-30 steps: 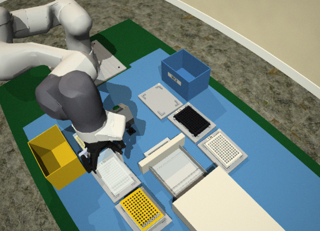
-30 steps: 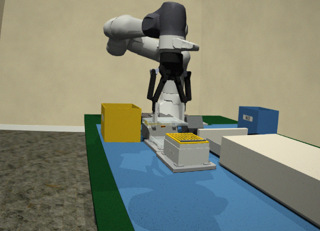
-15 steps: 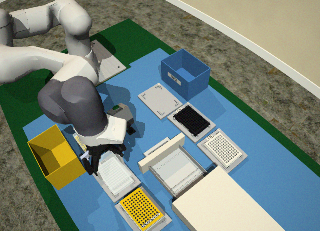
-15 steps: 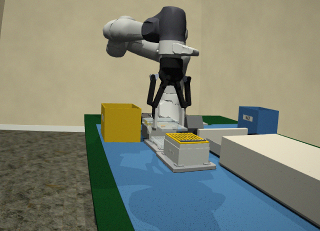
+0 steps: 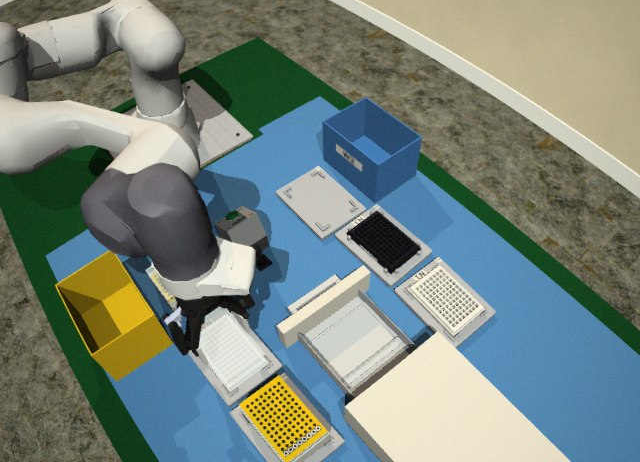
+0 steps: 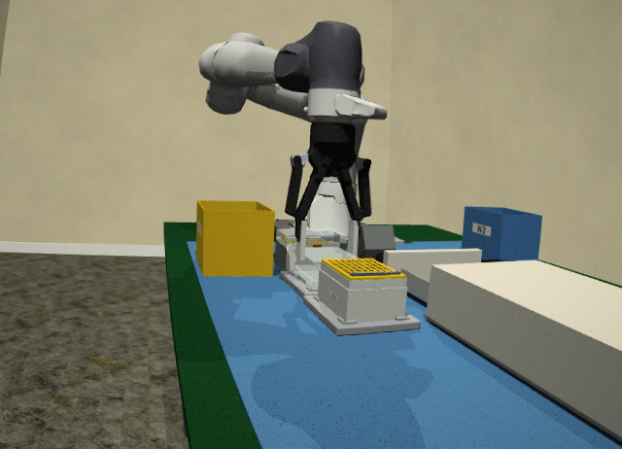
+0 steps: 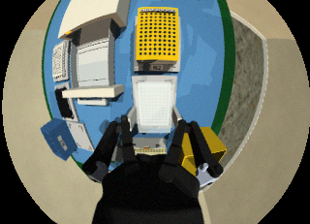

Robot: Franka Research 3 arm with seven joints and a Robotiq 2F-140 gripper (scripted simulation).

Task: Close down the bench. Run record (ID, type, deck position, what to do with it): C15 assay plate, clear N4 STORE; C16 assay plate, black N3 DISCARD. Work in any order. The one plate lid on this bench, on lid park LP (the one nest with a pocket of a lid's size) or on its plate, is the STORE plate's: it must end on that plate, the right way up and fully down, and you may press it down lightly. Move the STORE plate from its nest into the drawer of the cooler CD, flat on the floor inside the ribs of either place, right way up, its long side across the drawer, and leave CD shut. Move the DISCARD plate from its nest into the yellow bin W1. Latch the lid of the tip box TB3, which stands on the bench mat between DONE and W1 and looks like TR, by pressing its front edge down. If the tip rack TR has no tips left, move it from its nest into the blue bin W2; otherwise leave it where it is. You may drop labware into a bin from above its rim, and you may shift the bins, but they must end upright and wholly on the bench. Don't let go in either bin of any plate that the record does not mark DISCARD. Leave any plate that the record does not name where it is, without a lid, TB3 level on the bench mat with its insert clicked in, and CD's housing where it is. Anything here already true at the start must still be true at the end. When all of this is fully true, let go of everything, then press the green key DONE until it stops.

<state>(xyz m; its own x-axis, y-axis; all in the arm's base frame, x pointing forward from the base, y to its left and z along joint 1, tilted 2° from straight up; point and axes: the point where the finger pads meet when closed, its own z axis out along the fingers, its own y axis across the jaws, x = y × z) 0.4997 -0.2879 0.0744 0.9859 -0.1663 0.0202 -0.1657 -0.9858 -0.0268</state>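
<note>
The nest N4 lies 70 mm below my hand. Also, from my hand: tip rack TR (160 mm ahead, 40 mm to the right, 20 mm below); then tip box TB3 (170 mm behind, 50 mm to the left, 40 mm below); then plate lid (20 mm below).
</note>
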